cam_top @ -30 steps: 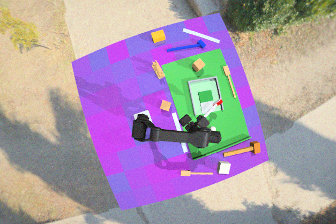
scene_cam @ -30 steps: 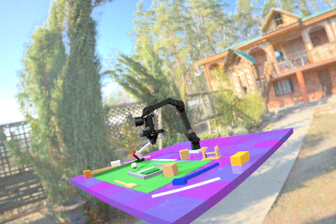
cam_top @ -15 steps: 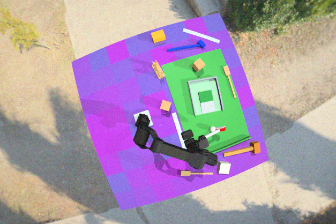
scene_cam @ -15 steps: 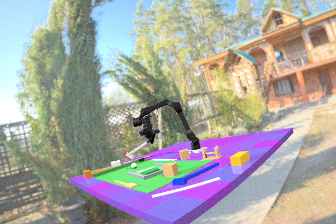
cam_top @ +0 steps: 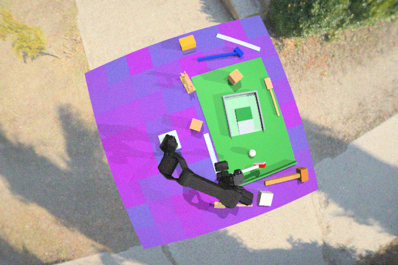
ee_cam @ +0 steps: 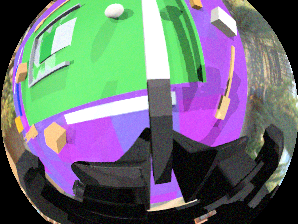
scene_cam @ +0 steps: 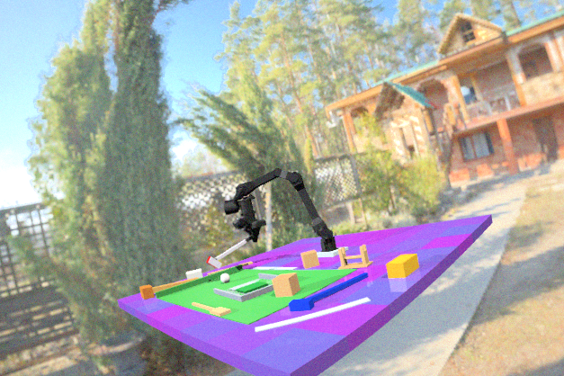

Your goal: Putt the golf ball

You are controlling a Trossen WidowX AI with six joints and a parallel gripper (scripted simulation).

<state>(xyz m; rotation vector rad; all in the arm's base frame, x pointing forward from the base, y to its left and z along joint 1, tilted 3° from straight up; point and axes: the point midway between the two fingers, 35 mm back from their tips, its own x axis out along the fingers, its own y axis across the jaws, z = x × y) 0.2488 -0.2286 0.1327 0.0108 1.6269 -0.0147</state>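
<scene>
The red putter is 120 mm ahead of my gripper tip. The rest, counted from my gripper tip: white golf ball 220 mm ahead, 60 mm to the left, 110 mm below; white cube 250 mm ahead, 250 mm to the right, 110 mm below; wooden frame 70 mm behind, 560 mm to the left, 100 mm below.
</scene>
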